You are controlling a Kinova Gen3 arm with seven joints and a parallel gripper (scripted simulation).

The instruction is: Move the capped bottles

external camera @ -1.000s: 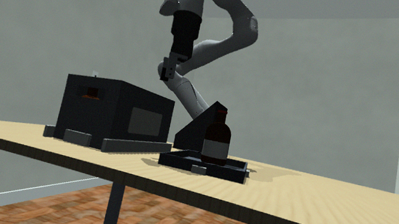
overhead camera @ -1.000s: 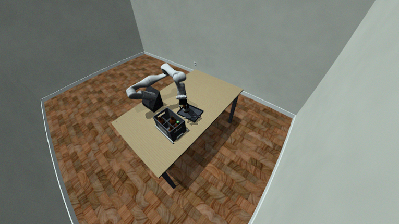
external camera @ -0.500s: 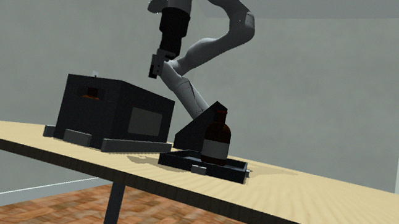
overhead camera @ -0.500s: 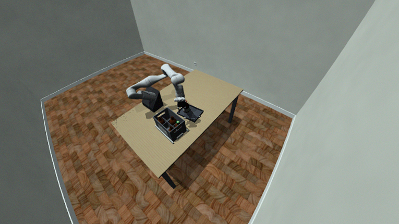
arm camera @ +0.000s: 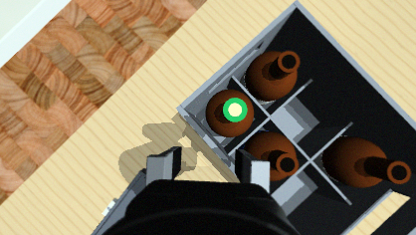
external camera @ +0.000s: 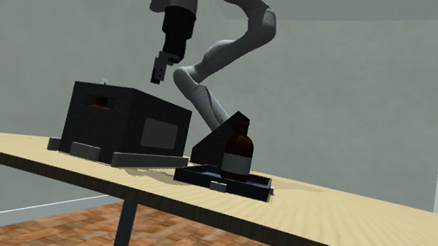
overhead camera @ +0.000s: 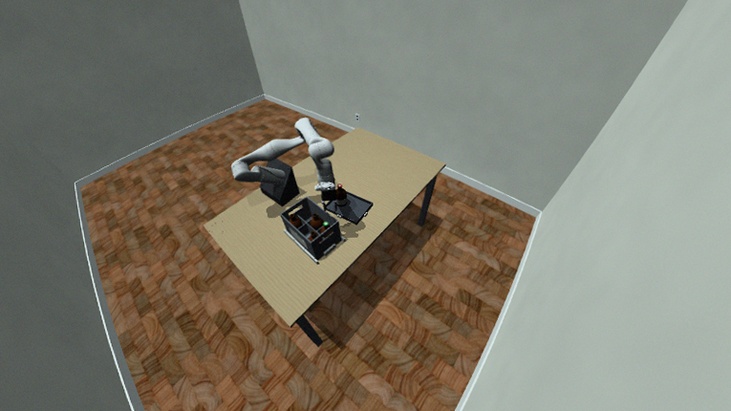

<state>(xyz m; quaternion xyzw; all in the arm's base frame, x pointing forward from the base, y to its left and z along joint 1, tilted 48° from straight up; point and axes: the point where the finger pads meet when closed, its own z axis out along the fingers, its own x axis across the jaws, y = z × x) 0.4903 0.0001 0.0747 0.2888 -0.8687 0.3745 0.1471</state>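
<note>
My gripper is now 1 cm short of the green-capped bottle, 6 cm to the left of it and 14 cm above it. From my hand the other things lie so: black tray 7 cm behind, 21 cm to the left, 22 cm below; dark crate 9 cm behind, 9 cm to the right, 14 cm below.
</note>
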